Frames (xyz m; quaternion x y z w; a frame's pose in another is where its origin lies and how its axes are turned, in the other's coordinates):
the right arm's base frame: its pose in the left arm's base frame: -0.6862 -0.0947 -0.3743 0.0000 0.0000 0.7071 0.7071
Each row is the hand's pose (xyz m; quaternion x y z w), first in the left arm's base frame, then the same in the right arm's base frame.
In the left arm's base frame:
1: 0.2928 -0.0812 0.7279 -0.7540 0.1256 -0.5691 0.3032
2: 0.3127 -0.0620 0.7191 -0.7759 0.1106 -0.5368 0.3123
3: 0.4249 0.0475 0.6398 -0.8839 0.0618 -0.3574 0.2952
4: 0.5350 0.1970 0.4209 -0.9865 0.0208 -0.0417 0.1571
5: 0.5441 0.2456 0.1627 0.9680 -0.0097 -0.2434 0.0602
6: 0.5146 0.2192 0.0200 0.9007 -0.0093 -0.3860 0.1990
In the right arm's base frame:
1: 0.0135 -0.9790 1.1022 0.4443 -0.6219 0.6168 0.1880
2: 0.0327 -0.9989 1.0934 0.4705 -0.6269 0.6004 0.1588
3: 0.1422 -1.1111 1.0141 0.5813 -0.6687 0.4615 0.0440
4: 0.2917 -1.2212 0.7952 -0.6828 0.7123 -0.1406 0.0816
5: 0.3403 -1.2303 0.5370 -0.6776 0.6913 0.2147 0.1295
6: 0.3139 -1.2008 0.3943 -0.6303 0.6435 0.4137 0.1322

